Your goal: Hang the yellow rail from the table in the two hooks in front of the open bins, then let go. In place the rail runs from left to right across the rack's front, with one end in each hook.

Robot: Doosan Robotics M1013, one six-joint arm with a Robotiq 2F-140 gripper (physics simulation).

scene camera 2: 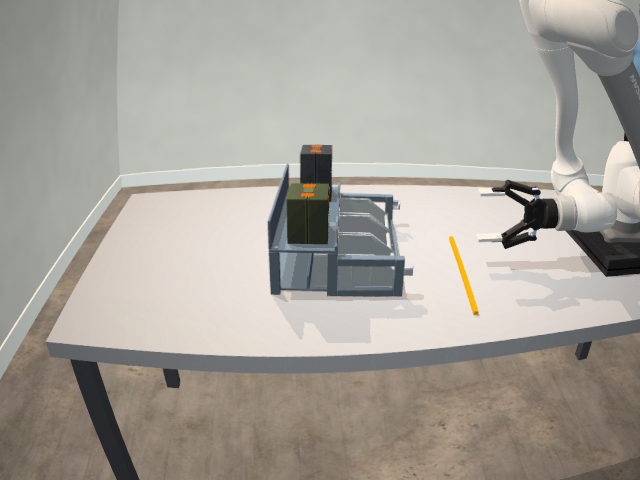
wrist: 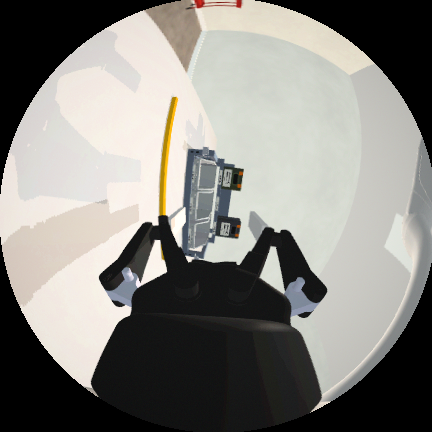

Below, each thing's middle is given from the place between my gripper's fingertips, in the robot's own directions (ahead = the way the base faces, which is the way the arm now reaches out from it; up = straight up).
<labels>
The yellow rail (wrist: 162, 185) is 4 cm ahead of my hand, 5 cm to the left of it and 12 cm below it. Also, from my hand: dark case (scene camera 2: 315, 160) (39 cm ahead, 14 cm to the right, 4 cm above); then green case (scene camera 2: 307, 203) (38 cm ahead, 9 cm to the left, 3 cm above).
</labels>
